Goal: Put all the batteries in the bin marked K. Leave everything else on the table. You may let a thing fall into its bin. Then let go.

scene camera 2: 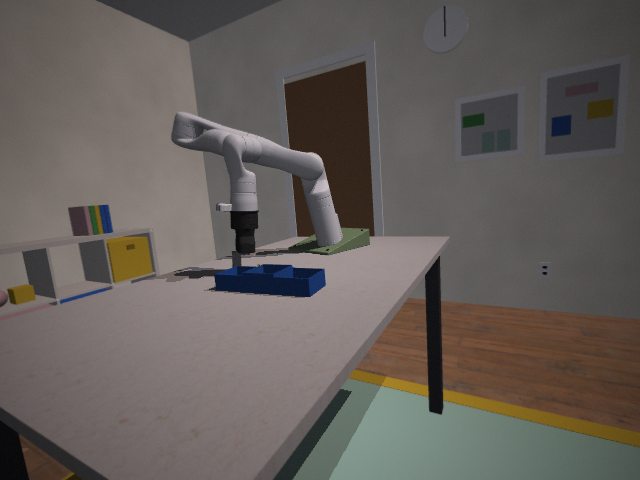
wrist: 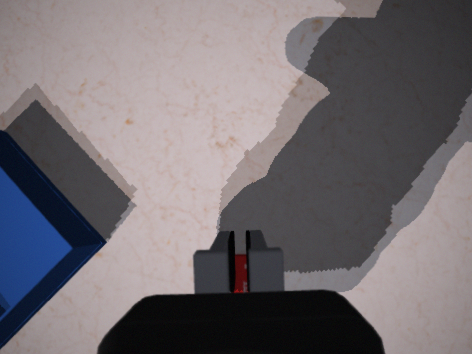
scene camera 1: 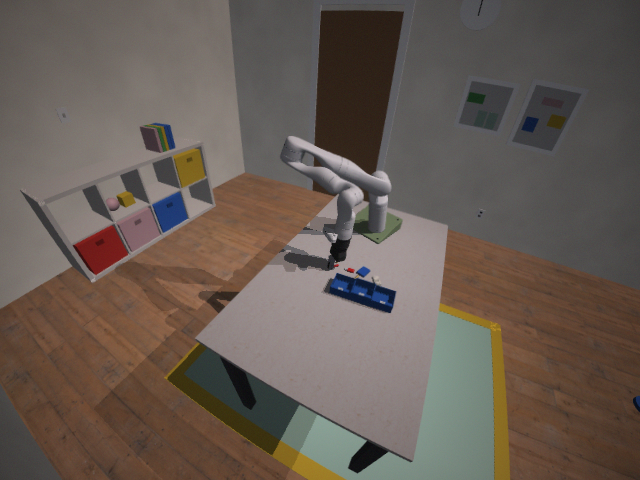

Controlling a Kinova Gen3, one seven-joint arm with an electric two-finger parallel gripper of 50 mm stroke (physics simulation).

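Frame: origin at the arm's base, x ahead, y left, z up, level; millimetres.
Where they show: gripper, fingertip midpoint: [wrist: 240, 251] [scene camera 1: 329, 268]; arm's base at its link origin: [scene camera 2: 329, 241] [scene camera 1: 376, 227].
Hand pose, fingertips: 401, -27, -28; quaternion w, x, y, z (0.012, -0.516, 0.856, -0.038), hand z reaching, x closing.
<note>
Each offset is from my fingertips to the top centre of the thing, as dx, dy, dz. "pt": to the spot under its first point.
My gripper [scene camera 1: 332, 264] [scene camera 2: 237, 260] [wrist: 240, 251] is shut on a red battery @(-21, +11, +9) [scene camera 1: 336, 265] [wrist: 241, 272], down at table height. In the wrist view the battery's red body shows between the two fingers; the rest of it is hidden by them and the gripper's body. The blue three-part bin tray @(+46, +191, +45) [scene camera 1: 359, 299] [scene camera 2: 258, 287] [wrist: 86, 243] stands beside the gripper, apart from it. The K bin @(pt +5, +259, +6) [scene camera 1: 381, 296] [scene camera 2: 305, 286] is the tray's right-hand compartment in both scene views. The letters are too small to read there.
Near the tray, in scene camera 1, lie a red USB stick @(-44, +76, +7) [scene camera 1: 350, 270], a blue block @(-75, +131, +9) [scene camera 1: 363, 271], a small yellowish bolt @(-21, +123, +12) [scene camera 1: 356, 276] and a white domino @(-65, +203, +6) [scene camera 1: 376, 279]. The arm's green base plate [scene camera 1: 379, 236] [scene camera 2: 356, 237] is at the table's far end.
</note>
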